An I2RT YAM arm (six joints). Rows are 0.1 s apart.
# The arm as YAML. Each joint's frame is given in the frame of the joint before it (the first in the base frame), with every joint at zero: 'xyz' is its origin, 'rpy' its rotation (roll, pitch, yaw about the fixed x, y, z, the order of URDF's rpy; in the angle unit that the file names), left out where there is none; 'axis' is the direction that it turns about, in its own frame. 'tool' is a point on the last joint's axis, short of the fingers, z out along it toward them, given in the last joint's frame.
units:
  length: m
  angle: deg
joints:
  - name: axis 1
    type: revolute
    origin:
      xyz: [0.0, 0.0, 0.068]
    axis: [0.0, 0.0, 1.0]
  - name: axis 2
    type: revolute
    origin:
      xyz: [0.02, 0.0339, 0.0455]
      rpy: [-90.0, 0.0, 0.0]
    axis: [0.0, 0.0, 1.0]
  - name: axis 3
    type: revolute
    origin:
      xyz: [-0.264, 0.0, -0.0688]
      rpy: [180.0, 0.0, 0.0]
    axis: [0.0, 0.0, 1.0]
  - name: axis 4
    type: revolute
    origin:
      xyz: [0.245, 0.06, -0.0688]
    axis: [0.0, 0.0, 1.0]
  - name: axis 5
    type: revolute
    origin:
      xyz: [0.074, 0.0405, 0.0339]
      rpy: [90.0, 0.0, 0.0]
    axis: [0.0, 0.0, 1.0]
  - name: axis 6
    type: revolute
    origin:
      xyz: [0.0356, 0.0, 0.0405]
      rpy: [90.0, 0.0, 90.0]
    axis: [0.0, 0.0, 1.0]
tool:
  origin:
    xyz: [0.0, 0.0, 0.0]
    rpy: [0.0, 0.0, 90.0]
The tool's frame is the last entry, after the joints.
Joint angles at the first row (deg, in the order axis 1, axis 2, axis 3, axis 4, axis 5, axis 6):
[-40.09 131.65 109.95 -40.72 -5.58 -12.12]
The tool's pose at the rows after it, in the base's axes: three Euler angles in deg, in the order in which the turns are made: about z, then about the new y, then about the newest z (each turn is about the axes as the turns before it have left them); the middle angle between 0 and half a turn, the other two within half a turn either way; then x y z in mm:
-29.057, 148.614, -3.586, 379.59, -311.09, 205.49
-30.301, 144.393, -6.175, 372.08, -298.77, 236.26
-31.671, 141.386, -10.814, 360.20, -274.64, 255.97
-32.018, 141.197, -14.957, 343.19, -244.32, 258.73
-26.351, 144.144, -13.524, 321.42, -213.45, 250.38
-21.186, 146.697, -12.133, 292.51, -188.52, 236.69
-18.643, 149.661, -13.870, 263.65, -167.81, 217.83
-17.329, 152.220, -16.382, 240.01, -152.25, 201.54
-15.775, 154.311, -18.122, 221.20, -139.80, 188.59
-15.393, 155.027, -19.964, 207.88, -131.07, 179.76
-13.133, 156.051, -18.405, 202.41, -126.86, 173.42
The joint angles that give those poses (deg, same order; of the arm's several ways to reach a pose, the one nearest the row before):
[-39.74 128.18 109.49 -40.37 -5.54 -12.73]
[-39.15 122.52 106.38 -38.57 -5.14 -13.39]
[-37.62 115.30 99.16 -35.40 -3.71 -15.47]
[-35.64 107.93 89.51 -32.83 -2.27 -17.78]
[-34.00 101.36 80.09 -33.12 -4.47 -19.74]
[-33.49 94.62 69.90 -32.59 -6.72 -22.46]
[-33.31 88.87 60.29 -31.91 -7.35 -26.60]
[-33.31 84.50 52.91 -31.55 -7.37 -30.60]
[-33.31 81.08 47.30 -31.57 -7.51 -34.02]
[-33.31 78.35 43.11 -30.86 -7.46 -36.30]
[-33.27 77.76 41.32 -30.93 -8.03 -36.93]

